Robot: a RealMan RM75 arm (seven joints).
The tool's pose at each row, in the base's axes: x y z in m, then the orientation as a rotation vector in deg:
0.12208, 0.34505, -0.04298, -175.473, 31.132, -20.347
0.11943, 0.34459, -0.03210, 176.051, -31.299, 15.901
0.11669, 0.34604, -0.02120, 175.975, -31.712, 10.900
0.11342, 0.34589, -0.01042, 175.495, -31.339, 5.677
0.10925, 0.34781, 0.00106, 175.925, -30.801, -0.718
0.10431, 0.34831, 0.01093, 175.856, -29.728, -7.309
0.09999, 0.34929, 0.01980, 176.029, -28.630, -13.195
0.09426, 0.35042, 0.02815, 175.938, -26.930, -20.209
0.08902, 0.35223, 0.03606, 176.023, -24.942, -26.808
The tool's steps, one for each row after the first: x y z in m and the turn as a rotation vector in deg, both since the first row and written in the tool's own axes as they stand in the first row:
0.00013, 0.00078, -0.01118, -1.594, -2.625, -0.070
-0.00047, -0.00020, -0.02245, -2.550, -5.690, 0.172
-0.00104, 0.00051, -0.03368, -3.877, -8.836, -0.078
-0.00298, -0.00046, -0.04585, -4.318, -12.933, -0.415
-0.00549, 0.00025, -0.05659, -5.086, -17.099, -1.073
-0.00782, 0.00034, -0.06623, -5.344, -20.885, -1.727
-0.01161, 0.00080, -0.07568, -5.715, -25.387, -2.732
-0.01527, 0.00048, -0.08461, -5.655, -29.665, -3.896

